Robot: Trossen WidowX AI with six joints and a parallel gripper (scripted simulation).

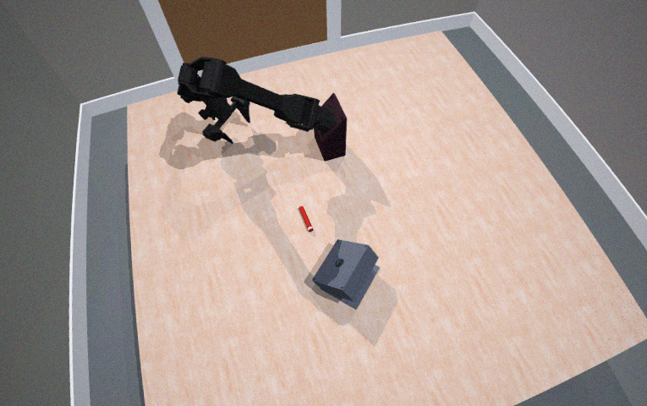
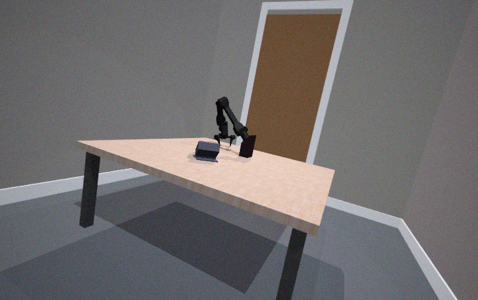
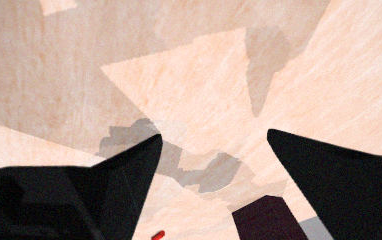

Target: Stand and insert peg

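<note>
Now: the red peg 38 cm ahead of my gripper tip and 16 cm to the left of it. From my gripper tip the other things lie so: sloped panel: 55 cm ahead, 22 cm to the left, 4 cm above.
</note>
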